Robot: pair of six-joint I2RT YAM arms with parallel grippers.
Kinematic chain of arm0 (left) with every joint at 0, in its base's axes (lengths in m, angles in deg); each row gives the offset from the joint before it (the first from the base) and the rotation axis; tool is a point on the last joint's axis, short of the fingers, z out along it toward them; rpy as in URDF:
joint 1: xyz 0 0 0.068 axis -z
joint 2: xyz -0.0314 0.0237 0.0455 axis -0.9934 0.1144 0
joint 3: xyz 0.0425 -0.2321 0.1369 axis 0.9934 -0.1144 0
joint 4: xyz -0.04 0.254 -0.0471 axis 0.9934 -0.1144 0
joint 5: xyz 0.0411 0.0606 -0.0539 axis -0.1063 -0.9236 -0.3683
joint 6: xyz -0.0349 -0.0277 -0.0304 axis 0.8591 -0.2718 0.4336
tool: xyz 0 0 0 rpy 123.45 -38.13 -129.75
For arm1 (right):
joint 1: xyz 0 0 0.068 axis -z
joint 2: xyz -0.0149 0.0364 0.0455 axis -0.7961 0.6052 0
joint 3: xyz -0.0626 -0.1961 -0.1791 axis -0.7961 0.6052 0
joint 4: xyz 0.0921 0.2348 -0.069 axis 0.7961 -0.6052 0
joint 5: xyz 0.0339 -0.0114 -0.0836 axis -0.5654 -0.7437 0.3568
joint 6: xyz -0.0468 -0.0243 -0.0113 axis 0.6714 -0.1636 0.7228
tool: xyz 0 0 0 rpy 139.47 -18.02 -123.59
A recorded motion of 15 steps. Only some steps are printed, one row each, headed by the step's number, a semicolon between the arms.
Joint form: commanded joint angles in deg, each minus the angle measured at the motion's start. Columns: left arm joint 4, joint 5, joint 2, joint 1, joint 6, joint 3; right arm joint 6, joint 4, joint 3, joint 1, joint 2, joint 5.
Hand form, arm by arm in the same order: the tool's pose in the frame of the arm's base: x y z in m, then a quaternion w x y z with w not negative. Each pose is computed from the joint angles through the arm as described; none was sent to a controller.
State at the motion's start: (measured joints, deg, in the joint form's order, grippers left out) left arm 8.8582 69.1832 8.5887 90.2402 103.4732 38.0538; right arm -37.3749 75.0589 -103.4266 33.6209 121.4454 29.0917
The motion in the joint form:
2: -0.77 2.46 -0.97 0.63 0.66 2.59; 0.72 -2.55 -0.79 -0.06 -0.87 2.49
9: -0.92 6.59 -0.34 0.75 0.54 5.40; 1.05 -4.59 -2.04 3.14 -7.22 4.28
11: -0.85 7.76 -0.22 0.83 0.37 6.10; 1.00 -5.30 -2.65 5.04 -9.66 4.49
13: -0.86 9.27 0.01 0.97 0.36 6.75; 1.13 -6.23 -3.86 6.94 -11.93 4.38
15: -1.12 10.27 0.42 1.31 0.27 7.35; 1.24 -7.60 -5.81 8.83 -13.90 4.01
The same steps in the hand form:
2: 0.1428 -0.0246 0.3246 0.45415 -0.17393 0.83413 -0.26023; 0.2260 0.0837 0.1478 0.24441 0.08710 0.94712 0.18880
9: 0.1417 -0.0273 0.3394 0.45514 -0.14929 0.82765 -0.29249; 0.2269 0.0688 0.1759 0.29859 0.11107 0.92956 0.18553
11: 0.1412 -0.0281 0.3433 0.45608 -0.14062 0.82552 -0.30123; 0.2272 0.0606 0.1875 0.31992 0.12544 0.92045 0.18622
13: 0.1410 -0.0293 0.3466 0.45357 -0.13145 0.82424 -0.31243; 0.2280 0.0529 0.2014 0.34206 0.13683 0.91032 0.18865
15: 0.1414 -0.0309 0.3488 0.44902 -0.12370 0.82514 -0.31972; 0.2295 0.0456 0.2178 0.36337 0.14696 0.89967 0.19225

